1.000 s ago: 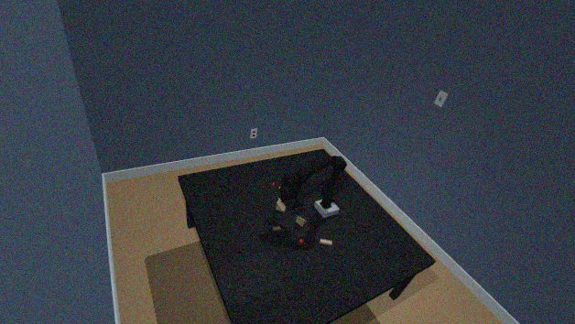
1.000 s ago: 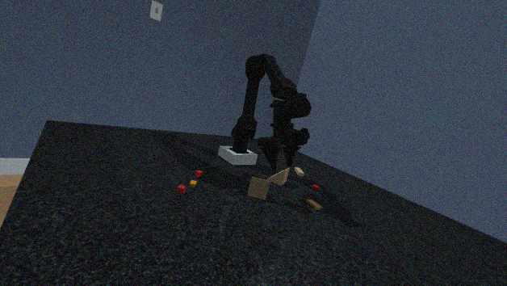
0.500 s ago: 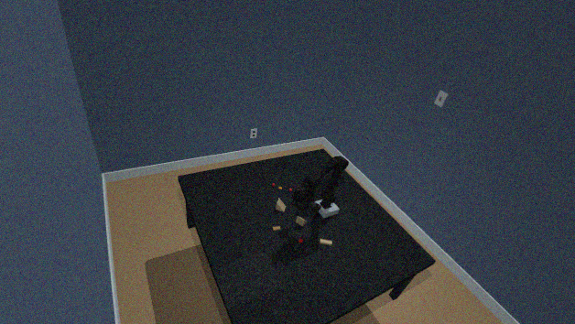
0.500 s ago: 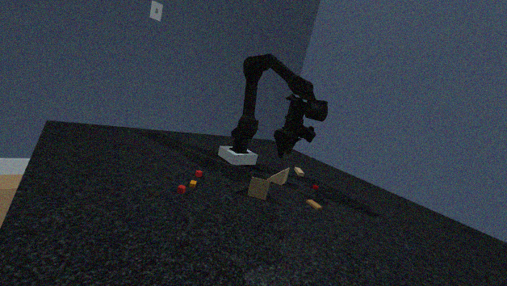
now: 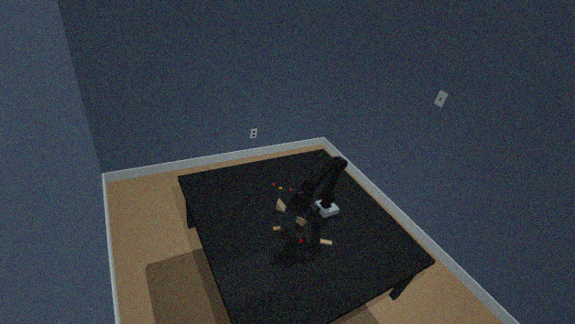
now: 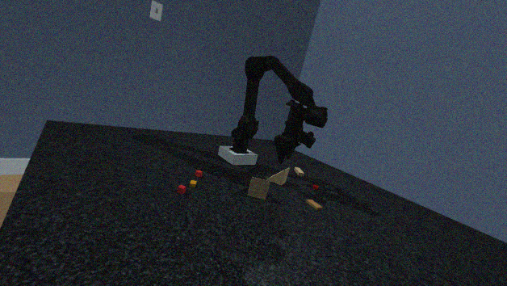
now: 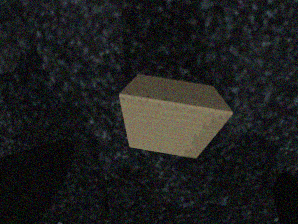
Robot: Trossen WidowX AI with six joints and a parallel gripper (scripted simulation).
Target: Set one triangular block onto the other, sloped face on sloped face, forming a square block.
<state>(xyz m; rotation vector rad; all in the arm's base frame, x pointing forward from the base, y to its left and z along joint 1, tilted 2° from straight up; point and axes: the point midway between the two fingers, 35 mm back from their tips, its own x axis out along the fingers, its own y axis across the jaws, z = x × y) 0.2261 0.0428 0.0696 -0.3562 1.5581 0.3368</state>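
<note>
Right now my gripper tip is 7 cm above the tan triangular block and 1 cm to the right of it. Round my gripper tip: orange cube: 34 cm to the right, 8 cm below, 3 cm behind; then red cube: 13 cm to the left, 8 cm below, 8 cm ahead; then thin tan piece: 17 cm ahead, 8 cm below, 1 cm to the right.
</note>
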